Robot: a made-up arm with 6 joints.
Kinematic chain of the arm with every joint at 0, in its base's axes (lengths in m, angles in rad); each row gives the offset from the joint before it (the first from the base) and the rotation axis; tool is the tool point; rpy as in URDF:
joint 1: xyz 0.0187 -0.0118 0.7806 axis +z
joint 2: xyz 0 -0.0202 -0.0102 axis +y
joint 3: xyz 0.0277 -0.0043 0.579 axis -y
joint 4: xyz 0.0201 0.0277 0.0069 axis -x
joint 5: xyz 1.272 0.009 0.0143 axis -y
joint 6: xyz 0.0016 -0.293 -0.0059 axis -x
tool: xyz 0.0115 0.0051 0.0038 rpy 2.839 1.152 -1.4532
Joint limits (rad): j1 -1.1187..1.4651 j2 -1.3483..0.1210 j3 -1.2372..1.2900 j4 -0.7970..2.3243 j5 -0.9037..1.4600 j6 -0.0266..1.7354
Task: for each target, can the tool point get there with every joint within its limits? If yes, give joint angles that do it. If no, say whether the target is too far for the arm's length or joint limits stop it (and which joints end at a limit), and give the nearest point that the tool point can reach.
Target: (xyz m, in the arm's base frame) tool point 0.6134 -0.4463 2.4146
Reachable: yes | joints -0.6409 -0.1657 0.5444 1.5158 0.9029 1.0379
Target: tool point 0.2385 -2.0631 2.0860
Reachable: no: too far | nearest point 0.1105 -1.6124 1.8024 | short by 0.548 m
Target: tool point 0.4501 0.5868 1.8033
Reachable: yes | joints 1.0891 -0.8919 -0.5825 1.1390 0.0535 0.6823
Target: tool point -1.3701 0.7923 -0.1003
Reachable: no: joint limits stop it (at a limit: joint 1, joint 2, joint 4, joint 5, joint 6) | nearest point -0.1343 0.5794 0.1107 | short by 1.272 m
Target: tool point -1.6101 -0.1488 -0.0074
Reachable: no: joint limits stop it (at a limit: joint 2, joint 3, joint 5, joint 6) | nearest point -1.8034 -0.1651 1.2956 | short by 1.317 m
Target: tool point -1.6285 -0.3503 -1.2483
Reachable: no: too far | nearest point -0.0902 -0.3216 0.0310 | short by 2.001 m
